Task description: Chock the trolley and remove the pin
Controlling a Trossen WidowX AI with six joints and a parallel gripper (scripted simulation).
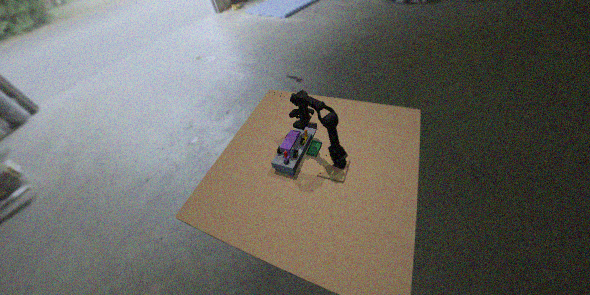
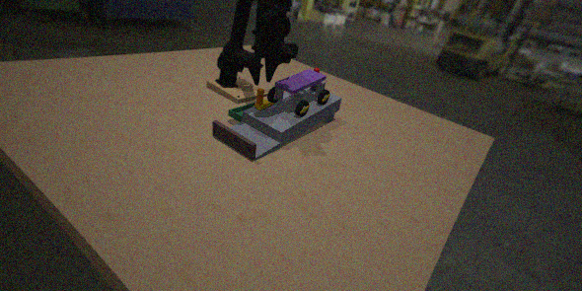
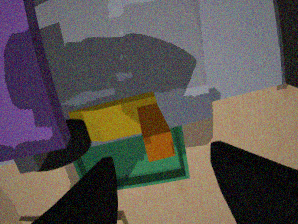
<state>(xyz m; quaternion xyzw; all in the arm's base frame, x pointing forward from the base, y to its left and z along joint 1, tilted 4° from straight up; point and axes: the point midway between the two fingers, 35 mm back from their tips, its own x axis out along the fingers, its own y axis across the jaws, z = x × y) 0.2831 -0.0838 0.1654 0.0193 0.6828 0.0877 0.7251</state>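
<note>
Now: gripper tip 250 mm to the right of the red-headed stop pin, 20 mm past it and 10 mm above it. From my gripper tip the other things lie so: dark lip (130 mm to the right, 120 mm below, 80 mm ahead); yellow chock (60 mm below, 30 mm to the left, 10 mm behind); trolley (140 mm to the left, 30 mm below, 20 mm ahead).
</note>
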